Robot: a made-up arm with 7 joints.
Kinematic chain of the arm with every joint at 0, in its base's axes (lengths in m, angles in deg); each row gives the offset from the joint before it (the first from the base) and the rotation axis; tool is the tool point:
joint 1: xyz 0 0 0.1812 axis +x
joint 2: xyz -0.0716 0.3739 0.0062 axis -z
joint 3: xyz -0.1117 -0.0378 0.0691 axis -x
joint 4: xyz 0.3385 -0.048 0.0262 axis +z
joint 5: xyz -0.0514 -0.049 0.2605 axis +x
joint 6: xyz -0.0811 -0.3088 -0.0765 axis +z
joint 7: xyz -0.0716 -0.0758 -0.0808 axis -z
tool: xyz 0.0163 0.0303 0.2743
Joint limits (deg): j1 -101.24..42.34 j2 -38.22..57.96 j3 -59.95..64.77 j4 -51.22..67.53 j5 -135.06..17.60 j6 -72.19..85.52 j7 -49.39..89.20
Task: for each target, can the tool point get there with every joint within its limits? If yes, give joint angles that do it. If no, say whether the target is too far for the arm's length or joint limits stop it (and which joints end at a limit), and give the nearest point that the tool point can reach.
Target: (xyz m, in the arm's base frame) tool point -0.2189 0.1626 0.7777
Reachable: yes | joints -26.53 38.00 -12.15 37.53 -46.91 -22.30 12.88
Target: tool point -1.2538 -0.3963 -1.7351
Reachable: no: too far | nearest point -0.3245 0.0290 -0.8293 | short by 1.366 m
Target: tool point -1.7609 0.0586 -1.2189
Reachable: no: too far | nearest point -0.4338 0.1749 -0.7098 | short by 1.426 m
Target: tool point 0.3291 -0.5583 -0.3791
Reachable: no: joint limits stop it (at a limit: joint 1, joint 3, joint 4, joint 7) | nearest point 0.2065 -0.3494 -0.0797 | short by 0.385 m
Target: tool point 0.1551 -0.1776 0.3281
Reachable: yes | joints -22.11 -22.27 -47.69 -4.00 -5.88 -45.04 70.58
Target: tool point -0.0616 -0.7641 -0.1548
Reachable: no: joint limits stop it (at a limit: joint 1, joint 4, joint 7) | nearest point -0.0643 -0.4944 0.0180 | short by 0.320 m
